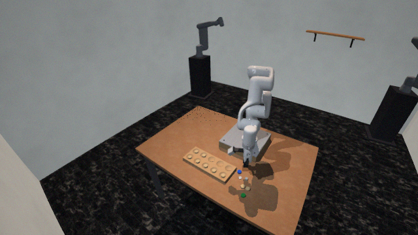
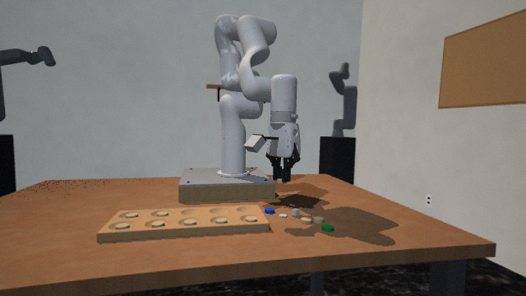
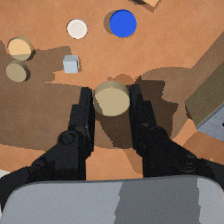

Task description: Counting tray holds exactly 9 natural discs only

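Now: hand 3 cm short of the wooden counting tray, 26 cm to the left of it and 10 cm above it. The rest, counted from my hand: blue disc: 4 cm to the right, 11 cm below; then small white disc: 4 cm ahead, 1 cm to the right, 11 cm below; then cube: 4 cm ahead, 3 cm to the left, 11 cm below.
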